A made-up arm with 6 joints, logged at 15 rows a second.
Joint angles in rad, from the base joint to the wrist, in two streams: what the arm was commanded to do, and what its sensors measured. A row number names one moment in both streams.
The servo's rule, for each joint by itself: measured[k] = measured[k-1] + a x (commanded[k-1-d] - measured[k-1]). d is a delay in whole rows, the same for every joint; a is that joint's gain. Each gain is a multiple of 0.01, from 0.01 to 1. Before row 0 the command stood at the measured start. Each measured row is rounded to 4 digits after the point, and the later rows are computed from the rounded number. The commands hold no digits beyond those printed.
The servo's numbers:
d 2
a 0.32 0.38 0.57 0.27 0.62 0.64
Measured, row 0:
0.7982 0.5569 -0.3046 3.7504 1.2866 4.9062
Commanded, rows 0 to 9:
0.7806 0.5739 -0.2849 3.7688 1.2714 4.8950
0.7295 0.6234 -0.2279 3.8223 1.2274 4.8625
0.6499 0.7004 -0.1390 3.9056 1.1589 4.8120
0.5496 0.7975 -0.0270 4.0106 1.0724 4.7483
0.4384 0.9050 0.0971 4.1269 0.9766 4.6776
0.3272 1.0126 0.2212 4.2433 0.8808 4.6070
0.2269 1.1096 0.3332 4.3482 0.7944 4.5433
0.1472 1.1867 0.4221 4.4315 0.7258 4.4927
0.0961 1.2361 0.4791 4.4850 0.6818 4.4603
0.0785 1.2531 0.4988 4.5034 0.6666 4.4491
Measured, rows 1 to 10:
0.7982 0.5569 -0.3046 3.7504 1.2866 4.9062
0.7982 0.5569 -0.3046 3.7504 1.2866 4.9062
0.7926 0.5634 -0.2934 3.7554 1.2772 4.8990
0.7724 0.5862 -0.2561 3.7735 1.2463 4.8756
0.7332 0.6296 -0.1894 3.8092 1.1921 4.8349
0.6744 0.6934 -0.0968 3.8636 1.1179 4.7795
0.5989 0.7738 0.0137 3.9347 1.0303 4.7143
0.5120 0.8645 0.1320 4.0180 0.9376 4.6456
0.4208 0.9576 0.2467 4.1072 0.8488 4.5801
0.3332 1.0447 0.3467 4.1948 0.7725 4.5242

